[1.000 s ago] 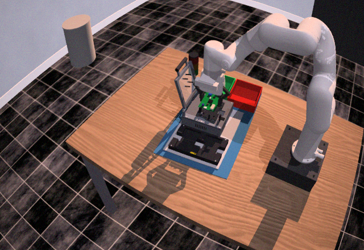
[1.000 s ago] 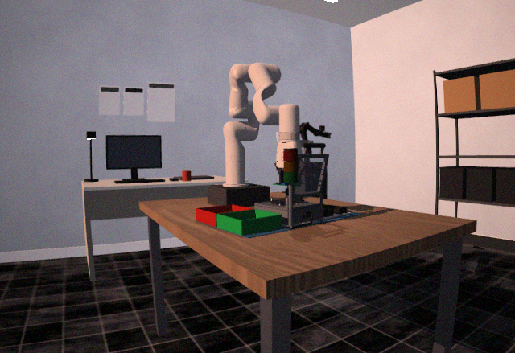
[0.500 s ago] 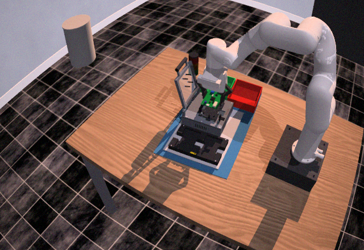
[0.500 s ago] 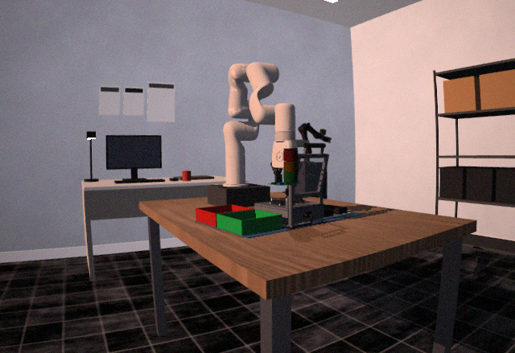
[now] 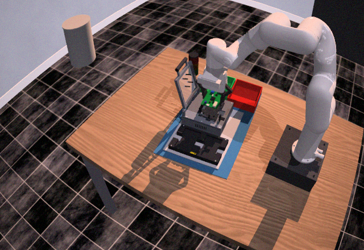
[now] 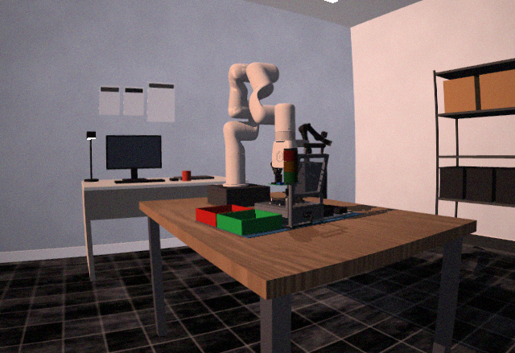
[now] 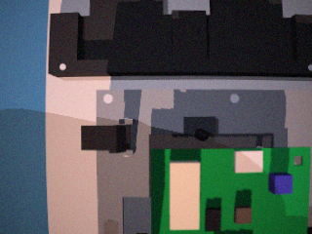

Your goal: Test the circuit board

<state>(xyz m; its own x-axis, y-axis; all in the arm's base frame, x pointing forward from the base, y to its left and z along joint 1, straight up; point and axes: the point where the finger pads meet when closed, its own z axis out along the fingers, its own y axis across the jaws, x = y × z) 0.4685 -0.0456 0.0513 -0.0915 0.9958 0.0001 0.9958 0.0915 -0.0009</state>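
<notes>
The black block is 70 mm behind my hand, 50 mm to the left of it and 50 mm below it. Round my hand: green bin: 200 mm to the right, 120 mm below, 60 mm ahead; then clear lid: 120 mm ahead, 50 mm above, 10 mm to the left; then green circuit board: right at my hand.
</notes>
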